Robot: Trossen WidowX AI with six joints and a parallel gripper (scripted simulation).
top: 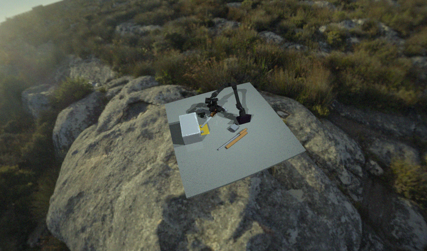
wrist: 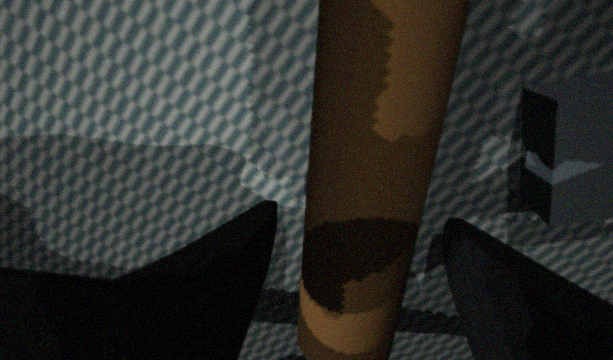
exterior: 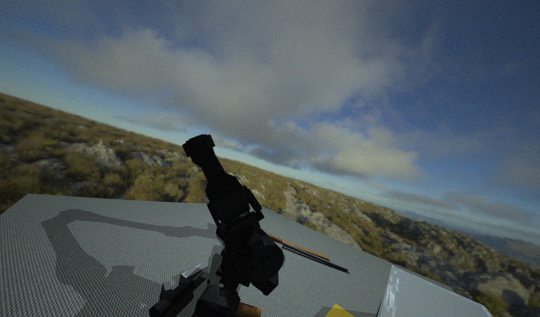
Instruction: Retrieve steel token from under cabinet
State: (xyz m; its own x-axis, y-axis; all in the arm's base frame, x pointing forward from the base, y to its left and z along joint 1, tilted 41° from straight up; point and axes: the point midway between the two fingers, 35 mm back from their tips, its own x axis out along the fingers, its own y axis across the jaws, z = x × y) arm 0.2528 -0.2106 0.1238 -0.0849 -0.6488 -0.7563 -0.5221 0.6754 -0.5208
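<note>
Right now my gripper tip is 130 mm past the grey bar and 10 mm to the right of it. The rest, counted from my gripper tip: grey block: 100 mm behind, 330 mm to the left, 10 mm above; small grey cube: 110 mm behind, 70 mm to the right; wooden stick: 60 mm behind, 470 mm to the left.
</note>
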